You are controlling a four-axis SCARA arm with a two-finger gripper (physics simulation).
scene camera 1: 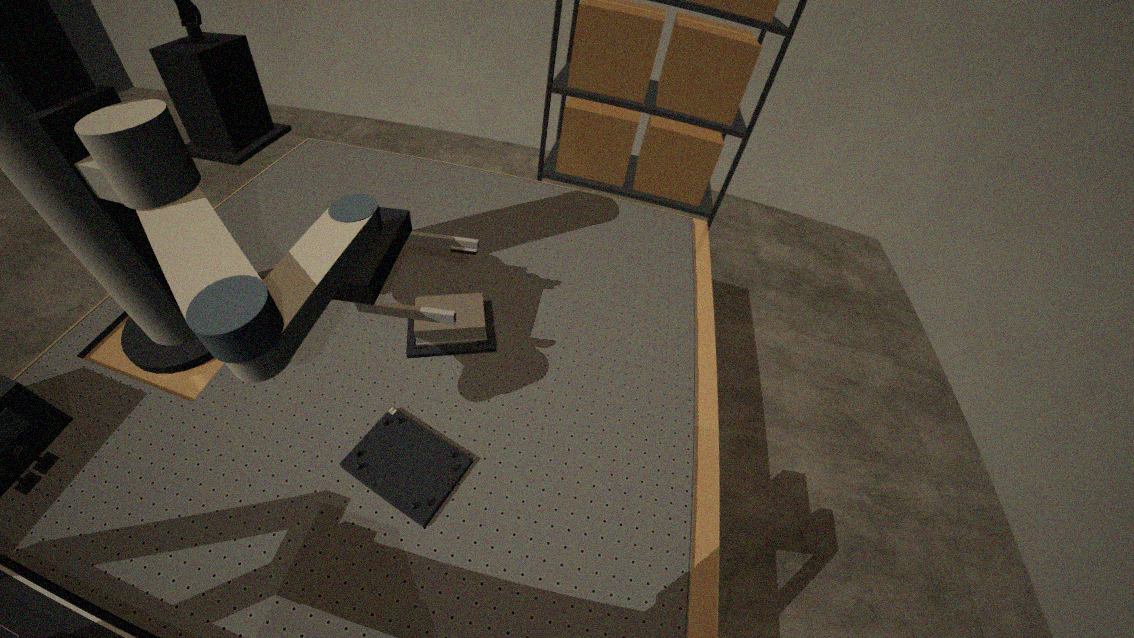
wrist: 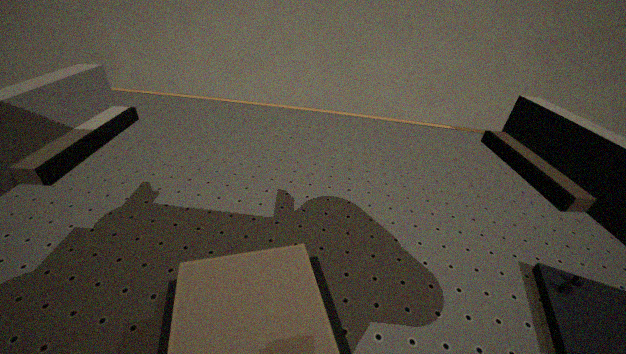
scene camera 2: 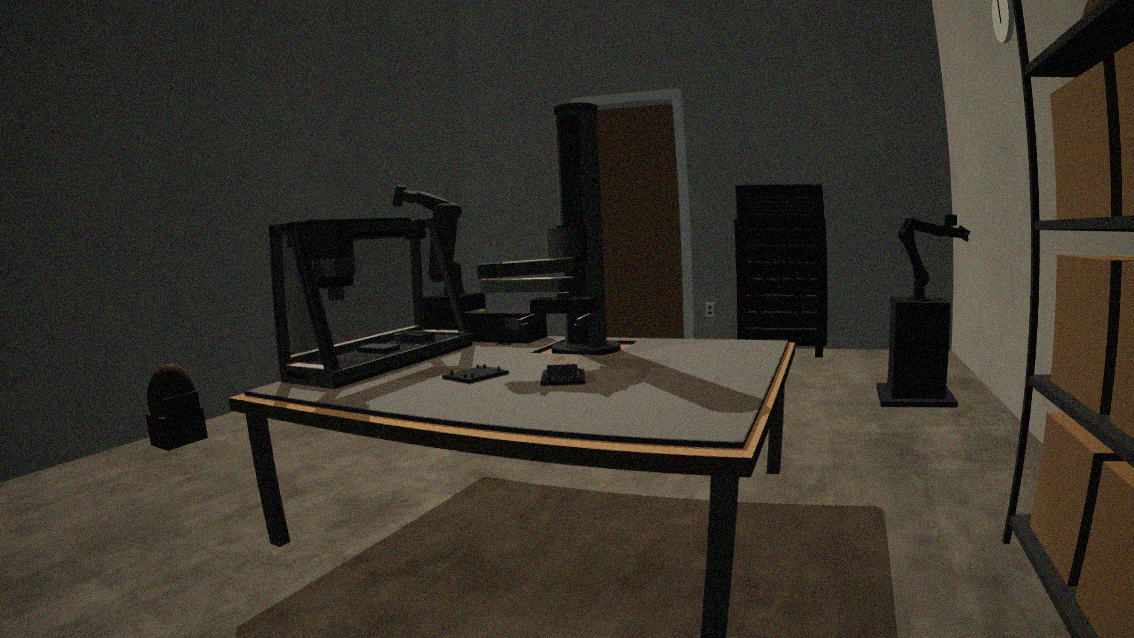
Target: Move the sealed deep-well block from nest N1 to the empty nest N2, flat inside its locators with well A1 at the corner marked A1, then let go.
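Places are measured from the arm's base along level axes (x down, y left, z ahead), in metres.
Pixels of known places: gripper, between the fingertips: (scene camera 1: 467, 278) (wrist: 317, 103) (scene camera 2: 548, 323); arm's base, origin of its link: (scene camera 2: 586, 350).
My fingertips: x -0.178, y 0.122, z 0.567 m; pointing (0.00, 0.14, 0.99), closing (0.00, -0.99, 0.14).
Observation:
Ahead of a thing's pixels: the offset from my fingertips to its top centre. "spot": to the spot under its first point. Level surfaces: height alone.
The sealed deep-well block {dx +0.111, dy +0.017, dz -0.046 m} (scene camera 1: 469, 305) (scene camera 2: 563, 369) (wrist: 250, 305), pale and box-shaped, sits in the dark nest N1 {dx +0.147, dy +0.017, dz -0.046 m} (scene camera 1: 452, 351) (scene camera 2: 563, 381) (wrist: 330, 305), under the arm's shadow. The dark nest N2 {dx +0.143, dy -0.254, dz -0.015 m} (scene camera 1: 408, 468) (scene camera 2: 475, 373) (wrist: 587, 320) holds no block and is turned relative to N1. A small white label {spot: dx +0.153, dy -0.181, dz -0.071 m} (scene camera 1: 392, 411) marks one of its corners; the lettering is unreadable. My gripper (scene camera 1: 453, 280) (wrist: 317, 103) is open and empty, above the table. In the wrist view the block lies low between the fingers, left of centre. N1's label does not show.
The perforated table top {dx +0.165 m} (scene camera 1: 586, 444) has a wooden edge (scene camera 1: 704, 396). A dark frame structure (scene camera 2: 281, 301) stands on the table's left in scene camera 2. The arm's column (scene camera 2: 578, 174) stands at the back. A shelf rack (scene camera 1: 650, 93) with boxes stands beyond the table.

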